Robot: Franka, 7 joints.
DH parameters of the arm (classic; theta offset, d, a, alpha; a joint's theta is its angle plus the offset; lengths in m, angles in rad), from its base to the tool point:
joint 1: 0 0.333 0 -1.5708
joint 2: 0 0 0 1.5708
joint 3: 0 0.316 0.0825 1.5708
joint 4: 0 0 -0.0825 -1.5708
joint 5: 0 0.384 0 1.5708
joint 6: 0 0 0.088 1.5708
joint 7: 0 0.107 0 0
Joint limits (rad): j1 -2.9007..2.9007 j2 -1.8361..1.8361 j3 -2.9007..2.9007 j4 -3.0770..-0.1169 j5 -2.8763..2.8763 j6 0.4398..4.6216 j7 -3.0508..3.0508
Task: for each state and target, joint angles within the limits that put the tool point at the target. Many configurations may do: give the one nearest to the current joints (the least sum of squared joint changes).
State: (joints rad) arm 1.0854 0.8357 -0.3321 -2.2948 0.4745 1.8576 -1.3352
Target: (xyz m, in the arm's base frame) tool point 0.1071 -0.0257 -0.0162
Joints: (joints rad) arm 0.9871 1.1580 -0.3946 -2.6024 0.4409 1.8576 -1.3352
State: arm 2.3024 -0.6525 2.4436 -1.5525 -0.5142 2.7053 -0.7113
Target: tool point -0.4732 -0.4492 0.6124
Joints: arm 1.8223 -0.2994 1.9224 -1.6809 -0.5018 2.6176 -0.7113
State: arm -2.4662 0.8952 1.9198 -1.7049 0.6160 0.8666 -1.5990
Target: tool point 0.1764 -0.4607 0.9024
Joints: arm -2.2664 0.7674 1.8941 -1.0056 0.7807 1.5942 -1.5990
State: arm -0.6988 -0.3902 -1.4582 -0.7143 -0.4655 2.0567 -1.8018
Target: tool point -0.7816 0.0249 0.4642
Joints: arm -0.6479 -1.0912 -1.8842 -0.9672 -0.5020 1.9840 -1.8018
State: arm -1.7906 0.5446 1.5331 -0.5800 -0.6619 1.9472 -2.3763
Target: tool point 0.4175 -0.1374 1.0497
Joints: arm -1.3150 0.3298 1.6280 -0.7003 -0.6755 2.2823 -2.3763
